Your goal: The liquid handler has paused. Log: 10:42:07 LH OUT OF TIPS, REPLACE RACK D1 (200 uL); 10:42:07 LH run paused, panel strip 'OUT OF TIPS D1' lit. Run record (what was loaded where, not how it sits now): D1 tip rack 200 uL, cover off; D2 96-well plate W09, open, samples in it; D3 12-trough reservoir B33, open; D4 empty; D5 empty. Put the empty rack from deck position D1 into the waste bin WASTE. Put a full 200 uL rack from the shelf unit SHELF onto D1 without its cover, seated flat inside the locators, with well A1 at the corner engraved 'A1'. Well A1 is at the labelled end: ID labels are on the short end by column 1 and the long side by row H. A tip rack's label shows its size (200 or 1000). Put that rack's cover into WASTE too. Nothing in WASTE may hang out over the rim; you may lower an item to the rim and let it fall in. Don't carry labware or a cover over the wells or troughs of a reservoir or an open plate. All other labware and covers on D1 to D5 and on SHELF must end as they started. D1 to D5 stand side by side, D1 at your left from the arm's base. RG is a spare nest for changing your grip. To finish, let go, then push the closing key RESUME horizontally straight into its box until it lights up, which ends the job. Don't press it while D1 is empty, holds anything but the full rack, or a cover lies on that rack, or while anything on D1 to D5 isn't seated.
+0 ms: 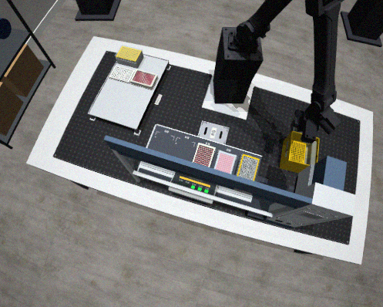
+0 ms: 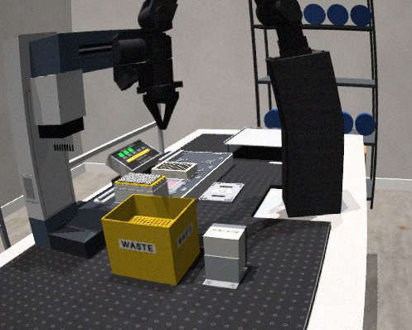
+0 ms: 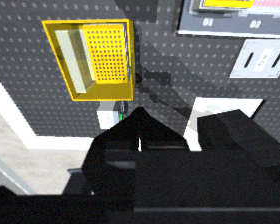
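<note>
My hand is 140 mm past the grey resume box, 110 mm to the right of it and 220 mm above it. Round my hand: handler head (250 mm ahead, 10 mm to the left, 90 mm above); then clear rack cover (30 mm ahead, 150 mm to the left, 220 mm below); then yellow waste bin (20 mm ahead, 90 mm to the left, 250 mm below).
</note>
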